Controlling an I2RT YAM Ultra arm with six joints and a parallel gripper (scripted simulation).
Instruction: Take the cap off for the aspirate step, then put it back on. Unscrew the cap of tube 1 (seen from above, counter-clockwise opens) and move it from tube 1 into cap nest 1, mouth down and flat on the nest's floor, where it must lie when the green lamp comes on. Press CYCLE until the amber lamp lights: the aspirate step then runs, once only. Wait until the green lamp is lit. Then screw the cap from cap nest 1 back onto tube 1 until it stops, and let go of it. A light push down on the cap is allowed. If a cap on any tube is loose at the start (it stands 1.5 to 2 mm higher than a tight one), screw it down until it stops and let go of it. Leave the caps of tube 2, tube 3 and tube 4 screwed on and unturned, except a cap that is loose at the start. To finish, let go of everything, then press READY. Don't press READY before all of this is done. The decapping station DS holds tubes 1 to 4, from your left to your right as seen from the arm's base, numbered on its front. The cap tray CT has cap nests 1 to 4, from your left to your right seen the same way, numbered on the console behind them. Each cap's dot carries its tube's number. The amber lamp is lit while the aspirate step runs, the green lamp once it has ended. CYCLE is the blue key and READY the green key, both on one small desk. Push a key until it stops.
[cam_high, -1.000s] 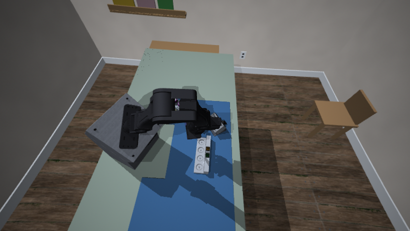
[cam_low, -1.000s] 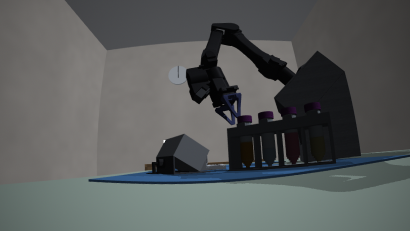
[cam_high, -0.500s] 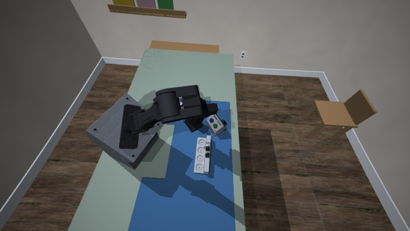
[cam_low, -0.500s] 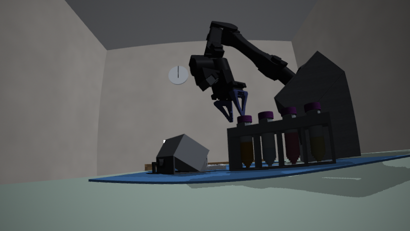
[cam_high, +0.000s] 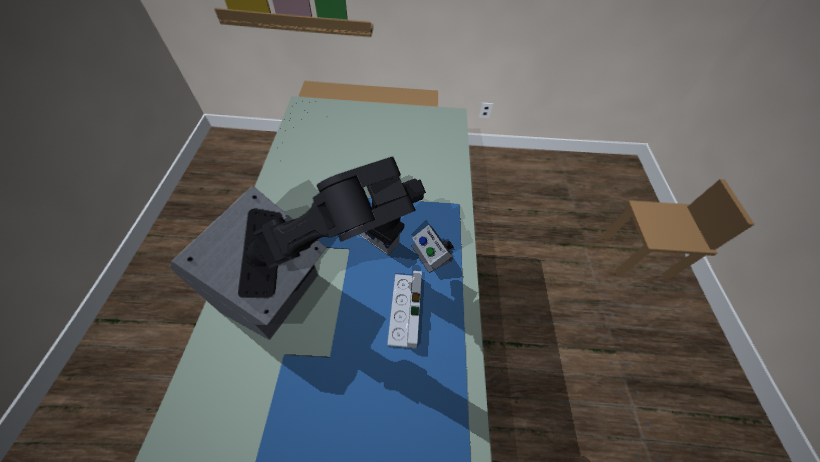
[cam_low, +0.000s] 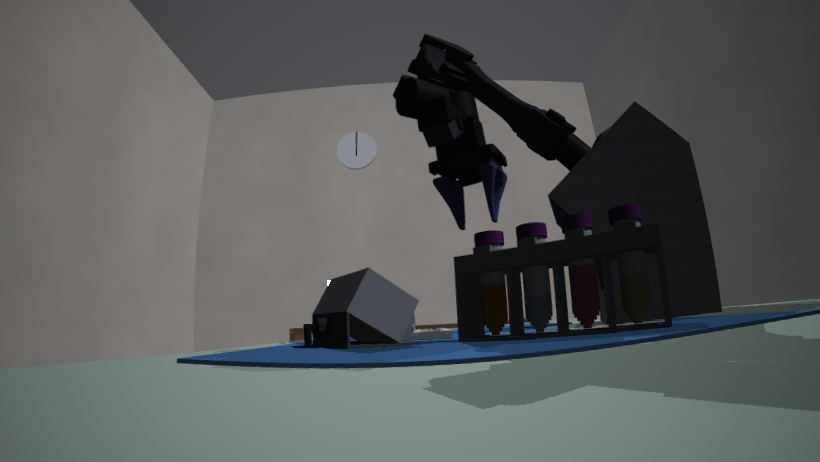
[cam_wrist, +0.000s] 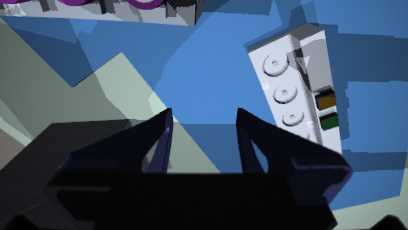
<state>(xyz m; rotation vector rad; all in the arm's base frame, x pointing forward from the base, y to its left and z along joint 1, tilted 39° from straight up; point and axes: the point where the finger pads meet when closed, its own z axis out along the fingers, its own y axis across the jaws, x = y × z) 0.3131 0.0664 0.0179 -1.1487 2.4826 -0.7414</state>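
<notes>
The threaded neck of tube 1 lies 7 cm behind my hand, 21 cm to the left of it and 5 cm below it. The rest, counted from my hand: green ready key 15 cm ahead, 1 cm to the right, 9 cm below; key desk 16 cm ahead, 1 cm to the left, 11 cm below; blue cycle key 14 cm ahead, 3 cm to the left, 9 cm below.
</notes>
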